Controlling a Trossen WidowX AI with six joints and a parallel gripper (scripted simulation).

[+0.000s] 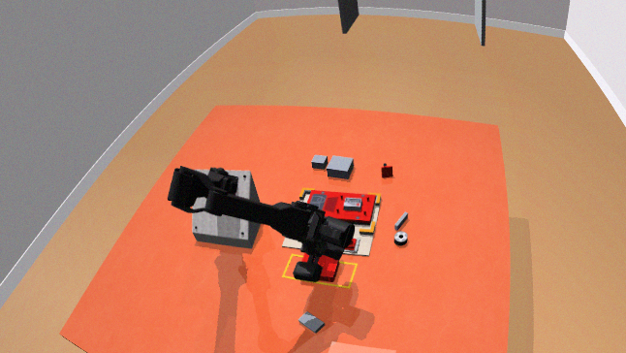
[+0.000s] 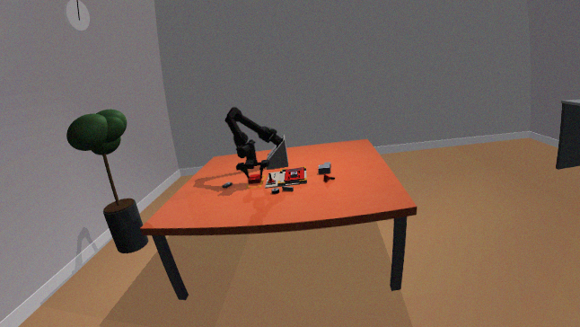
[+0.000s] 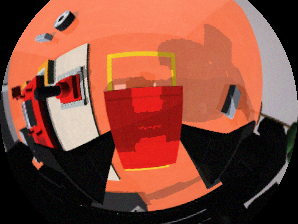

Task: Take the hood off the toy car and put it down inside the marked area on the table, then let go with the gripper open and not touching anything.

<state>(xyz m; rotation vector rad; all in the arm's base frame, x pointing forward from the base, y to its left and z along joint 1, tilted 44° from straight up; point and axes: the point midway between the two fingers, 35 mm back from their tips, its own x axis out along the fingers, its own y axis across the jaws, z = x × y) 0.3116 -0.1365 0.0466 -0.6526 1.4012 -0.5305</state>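
My gripper tip is now right at the red hood. Also, from my gripper tip: wheel 190 mm ahead, 140 mm to the left, 10 mm below; then pale fixture plate 200 mm to the left, 10 mm below, 10 mm behind.
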